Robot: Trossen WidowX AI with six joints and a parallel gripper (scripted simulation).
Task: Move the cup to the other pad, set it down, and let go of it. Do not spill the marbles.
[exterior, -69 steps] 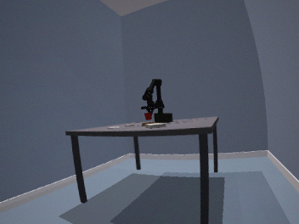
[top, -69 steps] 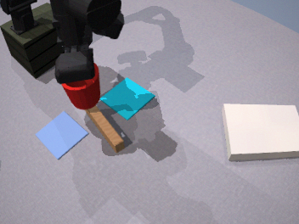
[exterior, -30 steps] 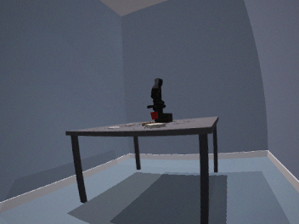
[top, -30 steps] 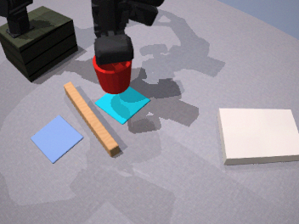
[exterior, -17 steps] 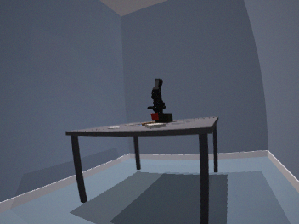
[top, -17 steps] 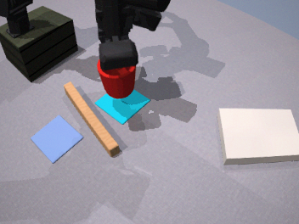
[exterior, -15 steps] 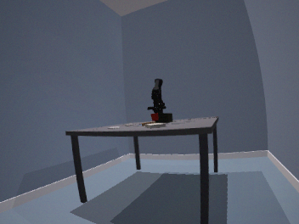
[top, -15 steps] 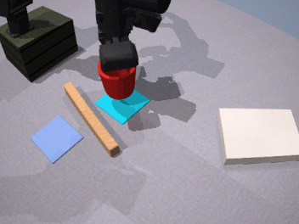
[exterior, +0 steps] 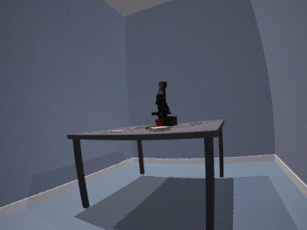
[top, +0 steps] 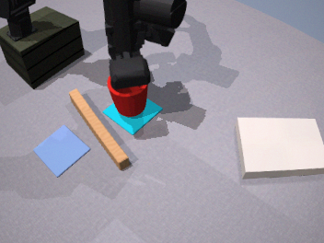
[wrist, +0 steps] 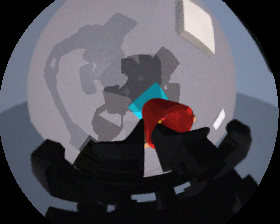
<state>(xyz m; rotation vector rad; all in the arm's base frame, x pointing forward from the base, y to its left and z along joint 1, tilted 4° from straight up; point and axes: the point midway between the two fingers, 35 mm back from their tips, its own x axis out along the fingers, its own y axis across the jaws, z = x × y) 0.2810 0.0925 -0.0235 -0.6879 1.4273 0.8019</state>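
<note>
The cyan pad lies 20 mm ahead of my gripper tip, 20 mm to the right of it and 60 mm below it. Also, from my gripper tip: wooden bar: 10 mm ahead, 100 mm to the right, 50 mm below; red cup: 20 mm ahead, 20 mm to the right; pale blue pad: 10 mm behind, 180 mm to the right, 60 mm below.
</note>
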